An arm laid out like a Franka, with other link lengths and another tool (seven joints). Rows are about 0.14 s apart.
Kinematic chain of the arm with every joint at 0, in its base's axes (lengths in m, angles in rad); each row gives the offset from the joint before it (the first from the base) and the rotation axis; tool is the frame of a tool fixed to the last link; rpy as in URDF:
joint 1: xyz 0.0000 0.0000 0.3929 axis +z
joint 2: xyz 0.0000 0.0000 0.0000 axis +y
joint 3: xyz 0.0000 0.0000 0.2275 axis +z
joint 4: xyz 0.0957 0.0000 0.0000 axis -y
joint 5: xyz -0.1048 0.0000 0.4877 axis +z
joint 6: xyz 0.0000 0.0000 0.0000 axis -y
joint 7: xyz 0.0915 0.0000 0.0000 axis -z
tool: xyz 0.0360 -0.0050 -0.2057 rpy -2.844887 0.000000 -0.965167
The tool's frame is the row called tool.
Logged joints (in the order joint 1, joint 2, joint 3, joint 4, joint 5, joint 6, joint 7), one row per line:
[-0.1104, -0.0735, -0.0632, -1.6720, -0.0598, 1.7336, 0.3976]
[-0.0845, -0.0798, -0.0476, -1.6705, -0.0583, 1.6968, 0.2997]
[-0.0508, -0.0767, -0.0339, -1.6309, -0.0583, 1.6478, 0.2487]
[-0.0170, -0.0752, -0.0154, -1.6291, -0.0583, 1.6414, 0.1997]
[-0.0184, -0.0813, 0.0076, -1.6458, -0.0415, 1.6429, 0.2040]
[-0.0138, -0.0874, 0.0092, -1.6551, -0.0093, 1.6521, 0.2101]
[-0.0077, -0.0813, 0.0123, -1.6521, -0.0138, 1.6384, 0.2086]
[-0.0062, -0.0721, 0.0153, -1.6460, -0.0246, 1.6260, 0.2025]
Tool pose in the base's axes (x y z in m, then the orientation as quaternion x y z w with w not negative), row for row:
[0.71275, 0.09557, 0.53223, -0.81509, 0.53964, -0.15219, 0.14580]
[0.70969, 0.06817, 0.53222, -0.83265, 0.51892, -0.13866, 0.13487]
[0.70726, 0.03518, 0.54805, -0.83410, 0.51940, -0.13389, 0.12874]
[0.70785, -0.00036, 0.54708, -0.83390, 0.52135, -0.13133, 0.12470]
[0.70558, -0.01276, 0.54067, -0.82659, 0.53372, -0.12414, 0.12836]
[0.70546, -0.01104, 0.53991, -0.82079, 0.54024, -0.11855, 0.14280]
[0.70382, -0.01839, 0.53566, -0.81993, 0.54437, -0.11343, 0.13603]
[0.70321, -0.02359, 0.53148, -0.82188, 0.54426, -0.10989, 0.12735]
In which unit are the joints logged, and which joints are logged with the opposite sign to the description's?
The joints are logged in radians. Opposite sign: joint 1, joint 3.
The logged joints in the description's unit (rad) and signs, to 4 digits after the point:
[0.1104, -0.0735, 0.0632, -1.6720, -0.0598, 1.7336, 0.3976]
[0.0845, -0.0798, 0.0476, -1.6705, -0.0583, 1.6968, 0.2997]
[0.0508, -0.0767, 0.0339, -1.6309, -0.0583, 1.6478, 0.2487]
[0.0170, -0.0752, 0.0154, -1.6291, -0.0583, 1.6414, 0.1997]
[0.0184, -0.0813, -0.0076, -1.6458, -0.0415, 1.6429, 0.2040]
[0.0138, -0.0874, -0.0092, -1.6551, -0.0093, 1.6521, 0.2101]
[0.0077, -0.0813, -0.0123, -1.6521, -0.0138, 1.6384, 0.2086]
[0.0062, -0.0721, -0.0153, -1.6460, -0.0246, 1.6260, 0.2025]

